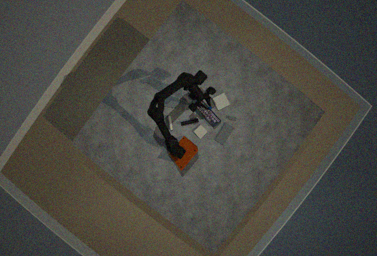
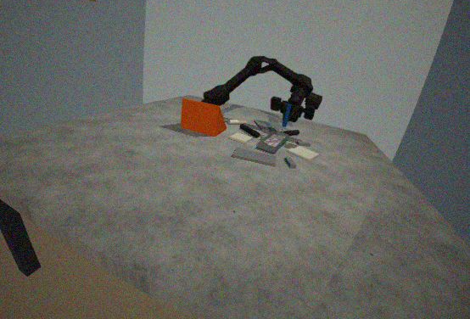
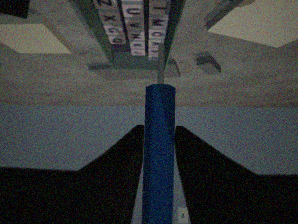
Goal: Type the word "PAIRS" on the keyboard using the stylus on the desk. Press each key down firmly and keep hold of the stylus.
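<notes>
My gripper tip is now 100 mm short of the white pad, 100 mm above it and 50 mm to the left of it. From my gripper tip the other things lie so: blue stylus 10 mm below; cream pad 160 mm behind, 100 mm below, 50 mm to the right.
</notes>
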